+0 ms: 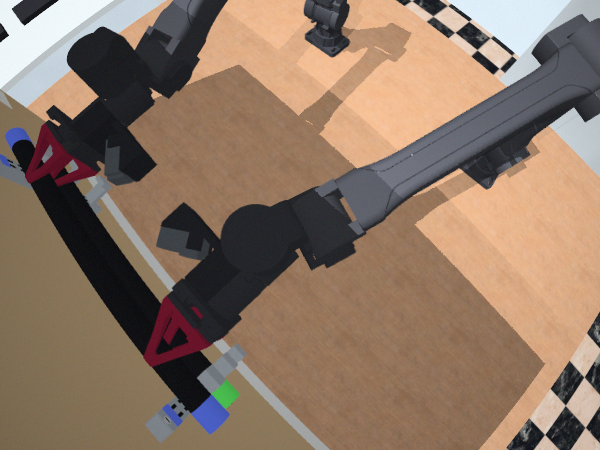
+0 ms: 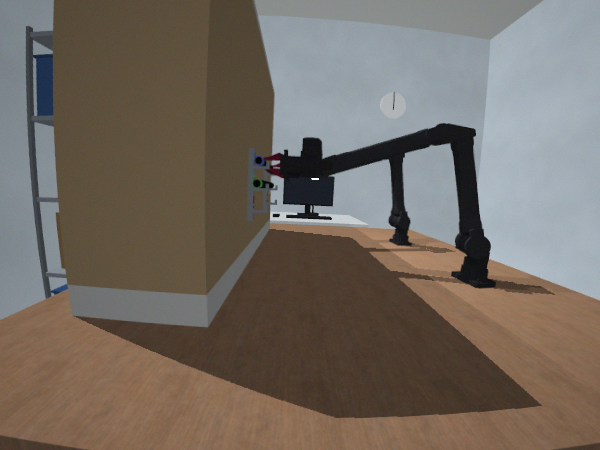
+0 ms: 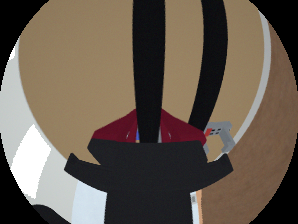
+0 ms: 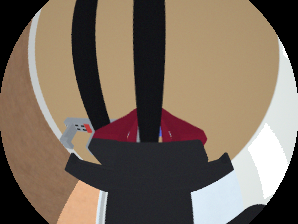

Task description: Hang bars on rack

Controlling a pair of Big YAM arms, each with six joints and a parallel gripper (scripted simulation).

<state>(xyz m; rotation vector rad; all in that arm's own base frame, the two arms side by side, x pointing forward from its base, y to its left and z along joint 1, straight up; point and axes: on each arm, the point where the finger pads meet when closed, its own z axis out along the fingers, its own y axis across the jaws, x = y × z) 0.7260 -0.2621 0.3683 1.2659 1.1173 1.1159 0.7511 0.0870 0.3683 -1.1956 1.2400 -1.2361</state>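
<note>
Now: right hand 150 mm to the right of the blue-ended bar. Also, from my right hand: brown wall 190 mm ahead, 170 mm to the left, 80 mm above; then green-ended bar 150 mm to the left, 80 mm below, 10 mm ahead.
</note>
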